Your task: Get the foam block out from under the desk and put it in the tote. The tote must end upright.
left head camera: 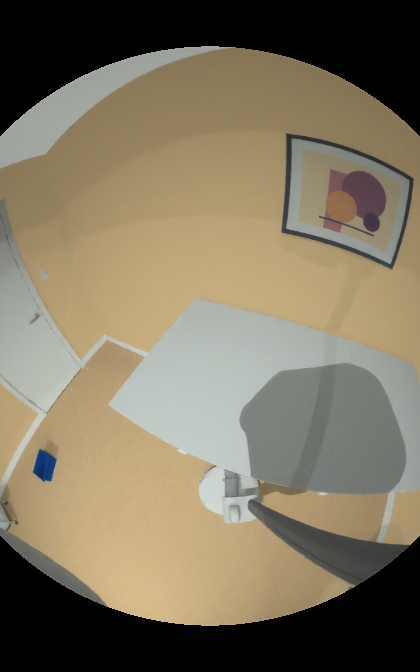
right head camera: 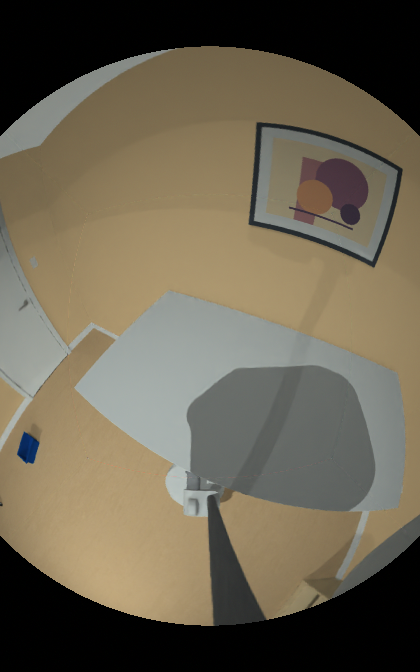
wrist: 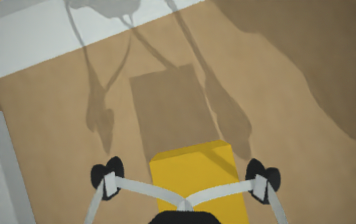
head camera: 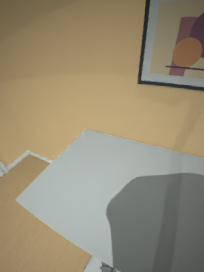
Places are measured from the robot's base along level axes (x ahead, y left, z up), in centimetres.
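Where they show: gripper, fingertip midpoint: (wrist: 184, 171).
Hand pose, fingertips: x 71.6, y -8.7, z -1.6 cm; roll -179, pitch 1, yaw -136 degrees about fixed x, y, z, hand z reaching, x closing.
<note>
After its pixels a point has its place.
The yellow foam block (wrist: 195, 172) @(x 71.5, y -10.1, z 2.9 cm) stands on the floor in the wrist view, its near part hidden behind the gripper's body. My gripper (wrist: 184, 171) @(x 71.6, y -8.7, z -1.6 cm) is open, with a fingertip to each side of the block and gaps between. In the head views the gripper and block are hidden under the desk (head camera: 85, 185) @(x 43.3, y 10.8, z 92.2 cm) (left head camera: 200, 355) @(x 57.9, y 12.8, z 92.2 cm) (right head camera: 150, 345), and the arm passes below its front edge. The blue tote (left head camera: 45, 465) @(x -15.1, y 183.8, z -3.3 cm) (right head camera: 28, 448) is on the floor far to the left, small in view, and looks upright.
A pale upright panel (wrist: 11, 185) @(x 84.1, y 5.8, z -0.9 cm) stands left of the block, and a white baseboard (wrist: 35, 45) @(x 92.2, y -7.2, z 0.9 cm) runs along the wall beyond it. A white object on casters (left head camera: 4, 517) shows at the lower left. A tan box (right head camera: 302, 597) is at the lower right.
</note>
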